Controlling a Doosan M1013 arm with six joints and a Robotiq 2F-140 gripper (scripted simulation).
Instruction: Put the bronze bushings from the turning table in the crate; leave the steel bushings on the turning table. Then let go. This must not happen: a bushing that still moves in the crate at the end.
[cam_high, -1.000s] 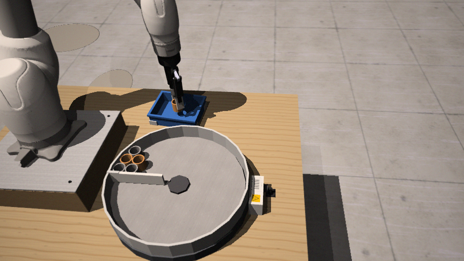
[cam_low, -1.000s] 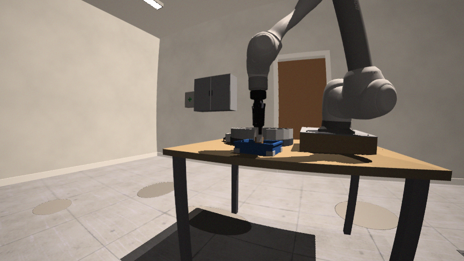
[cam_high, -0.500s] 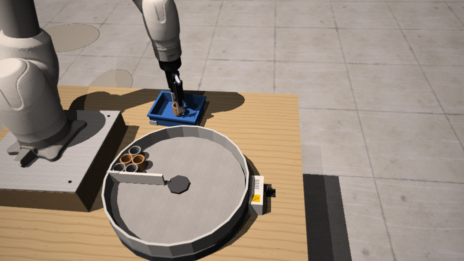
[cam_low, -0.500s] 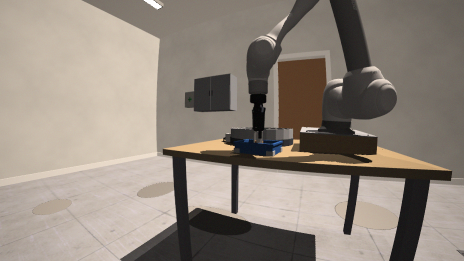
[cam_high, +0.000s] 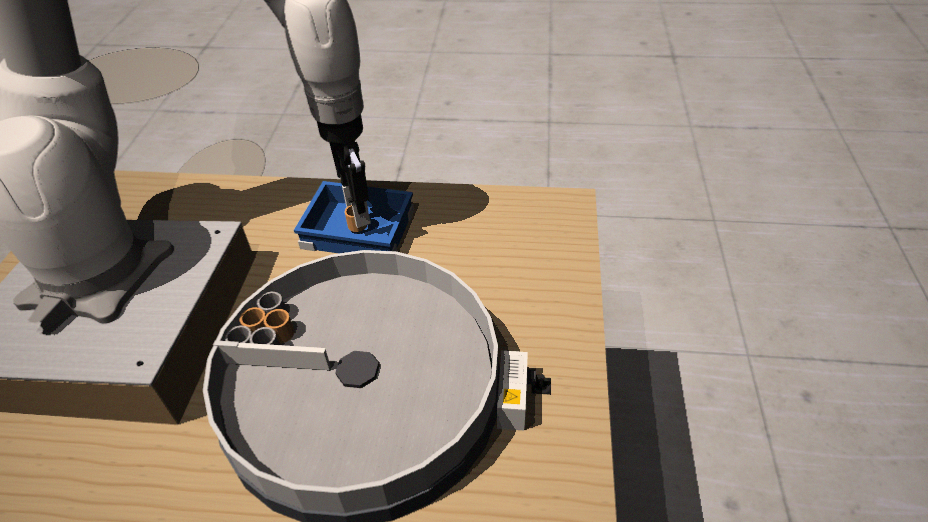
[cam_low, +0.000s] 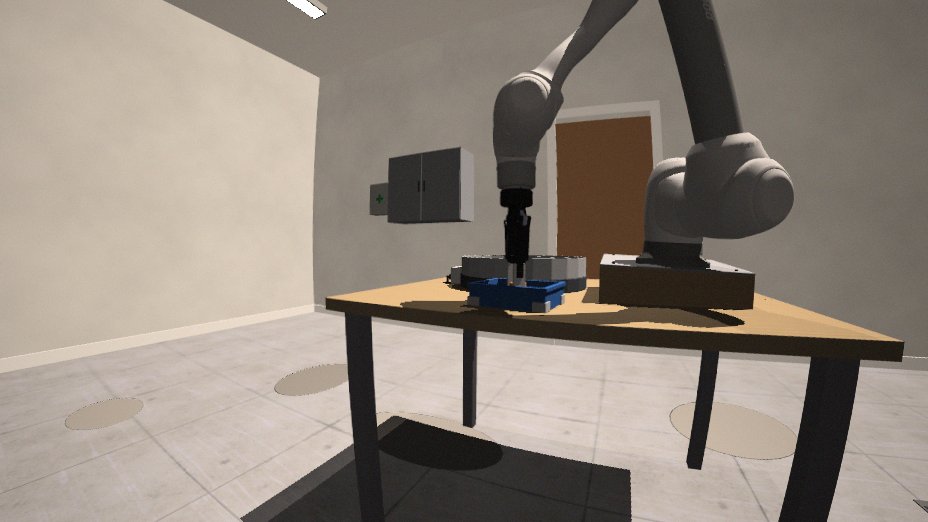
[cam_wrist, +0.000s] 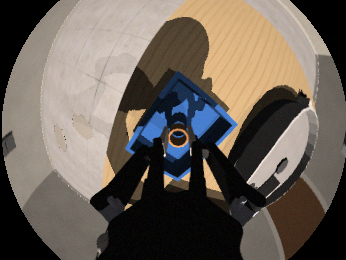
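The blue crate lies 4 cm below my hand. From my hand the other things lie so: round grey turning table: 35 cm to the right, 13 cm ahead, 1 cm below.
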